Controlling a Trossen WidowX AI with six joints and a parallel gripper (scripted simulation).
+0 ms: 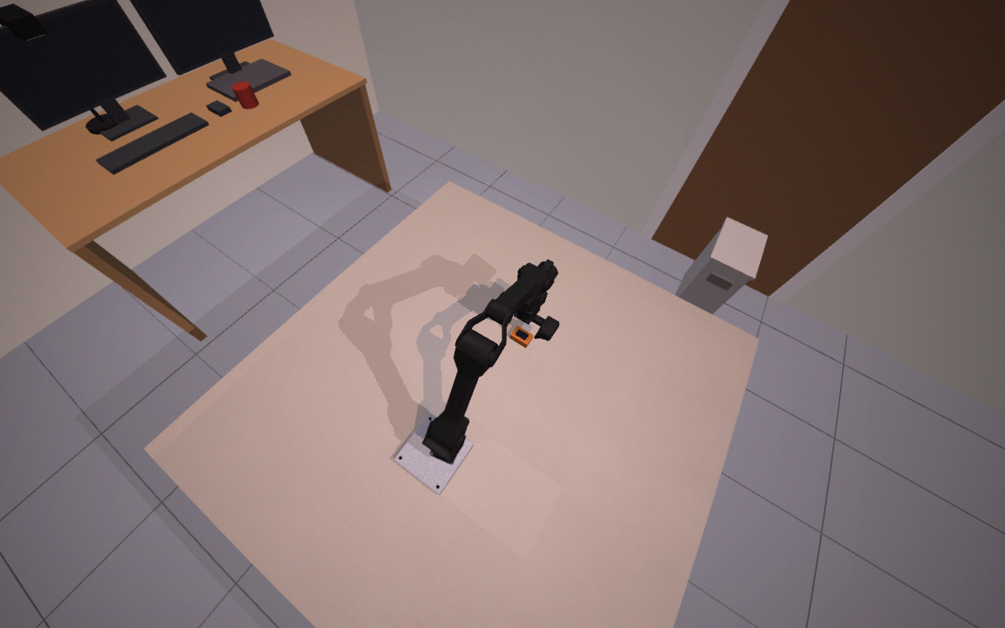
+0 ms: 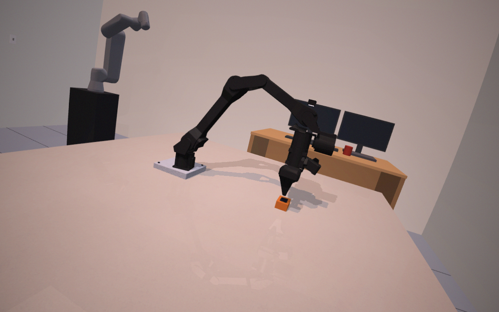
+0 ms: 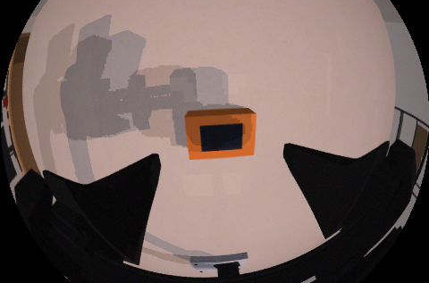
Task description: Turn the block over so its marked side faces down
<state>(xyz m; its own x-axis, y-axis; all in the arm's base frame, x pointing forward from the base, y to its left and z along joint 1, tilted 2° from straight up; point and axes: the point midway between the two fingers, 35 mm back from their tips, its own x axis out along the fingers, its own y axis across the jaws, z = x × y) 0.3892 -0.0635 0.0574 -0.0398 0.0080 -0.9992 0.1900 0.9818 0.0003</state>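
The orange block lies 40 mm below my gripper tip.
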